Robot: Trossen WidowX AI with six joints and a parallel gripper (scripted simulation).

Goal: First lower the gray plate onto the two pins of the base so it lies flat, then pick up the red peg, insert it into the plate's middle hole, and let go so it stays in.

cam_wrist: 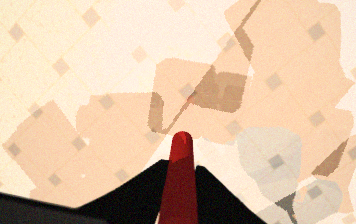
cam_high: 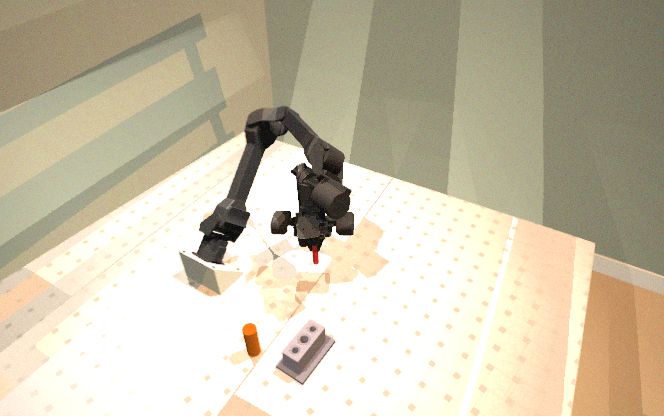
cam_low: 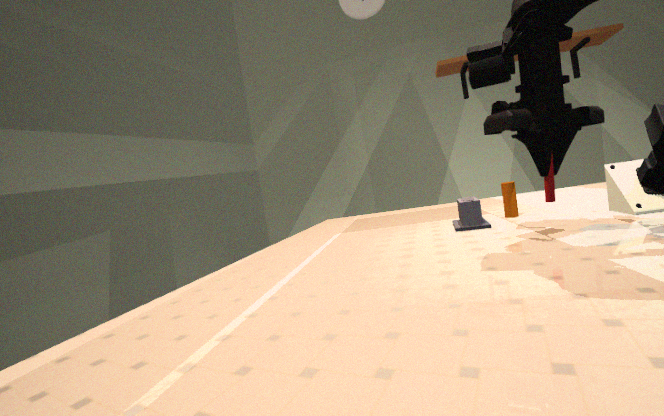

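My gripper tip is 13 cm short of the gray plate, 18 cm to the left of it and 5 cm above it. The rest, counted from my gripper tip: red peg (right at my gripper tip); then orange cylinder (4 cm ahead, 24 cm to the right, 6 cm below); then base (13 cm ahead, 18 cm to the right, 9 cm below).
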